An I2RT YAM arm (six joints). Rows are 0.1 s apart.
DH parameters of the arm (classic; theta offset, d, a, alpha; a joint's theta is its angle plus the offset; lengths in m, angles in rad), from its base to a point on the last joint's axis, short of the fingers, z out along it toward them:
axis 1: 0 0.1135 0.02 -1.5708
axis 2: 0 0 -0.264 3.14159
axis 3: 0.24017 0 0.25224 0
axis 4: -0.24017 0 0.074 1.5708
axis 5: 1.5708 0 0 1.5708
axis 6: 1.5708 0.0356 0 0
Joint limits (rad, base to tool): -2.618..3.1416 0..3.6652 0..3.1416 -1.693..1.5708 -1.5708..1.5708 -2.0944..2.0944
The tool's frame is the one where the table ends.
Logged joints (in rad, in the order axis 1, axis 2, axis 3, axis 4, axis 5, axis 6), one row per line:
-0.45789, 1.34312, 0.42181, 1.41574, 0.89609, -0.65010
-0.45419, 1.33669, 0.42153, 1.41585, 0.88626, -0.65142
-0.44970, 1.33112, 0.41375, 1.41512, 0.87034, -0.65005
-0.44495, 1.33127, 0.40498, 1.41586, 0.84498, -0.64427
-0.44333, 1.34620, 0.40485, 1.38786, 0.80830, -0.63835
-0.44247, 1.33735, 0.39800, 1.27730, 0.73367, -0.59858
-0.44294, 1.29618, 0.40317, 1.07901, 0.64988, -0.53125
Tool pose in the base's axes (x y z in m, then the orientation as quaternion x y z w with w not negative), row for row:
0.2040, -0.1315, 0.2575, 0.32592, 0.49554, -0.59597, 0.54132
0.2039, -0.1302, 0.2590, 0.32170, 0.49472, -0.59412, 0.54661
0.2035, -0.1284, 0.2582, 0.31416, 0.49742, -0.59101, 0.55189
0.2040, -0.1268, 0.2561, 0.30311, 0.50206, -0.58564, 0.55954
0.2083, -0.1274, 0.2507, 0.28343, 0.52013, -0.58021, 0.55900
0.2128, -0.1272, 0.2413, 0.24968, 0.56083, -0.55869, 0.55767
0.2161, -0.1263, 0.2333, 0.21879, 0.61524, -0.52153, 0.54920
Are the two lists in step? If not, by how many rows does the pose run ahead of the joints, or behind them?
They are in step.
